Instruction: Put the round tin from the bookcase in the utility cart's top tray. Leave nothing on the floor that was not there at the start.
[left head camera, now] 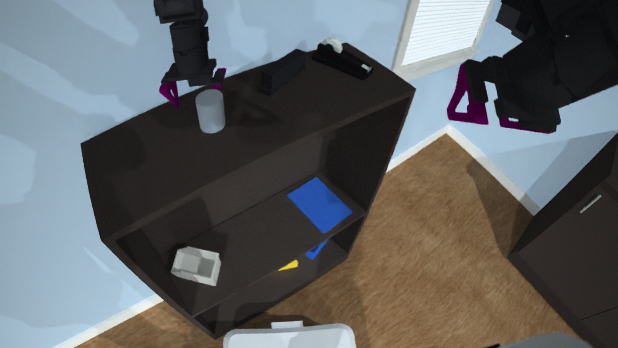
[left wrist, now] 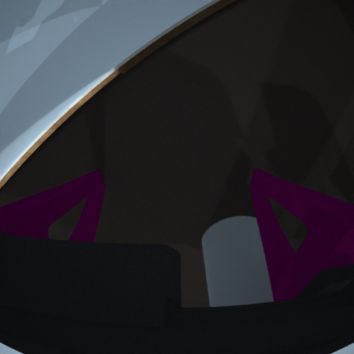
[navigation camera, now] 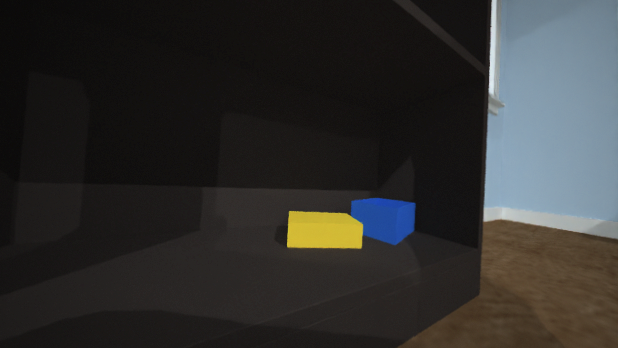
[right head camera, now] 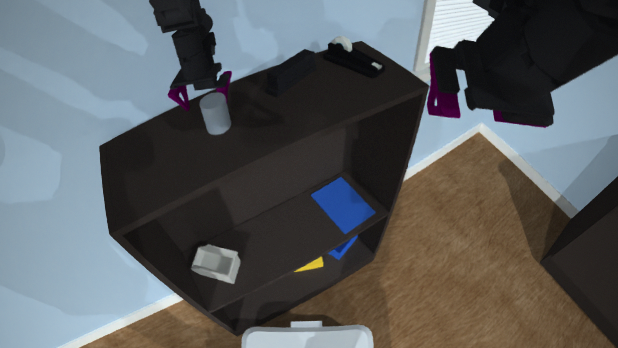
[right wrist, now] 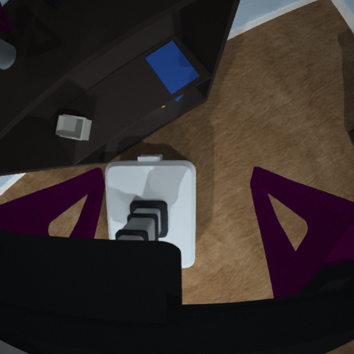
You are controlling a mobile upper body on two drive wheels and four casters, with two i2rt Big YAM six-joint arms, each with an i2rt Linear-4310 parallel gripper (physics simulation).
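The round tin, a plain grey cylinder, stands upright on top of the dark bookcase. My left gripper is open and empty, just behind the tin in the head views. In the left wrist view the tin shows low between the fingers, partly covered by the right-hand finger; contact cannot be told. My right gripper is open and empty, off the bookcase's right. The cart's top tray cannot be made out.
A black block and a tape dispenser stand on the top. Lower shelves hold a grey bin, a blue sheet-like item, a yellow box and a blue box.
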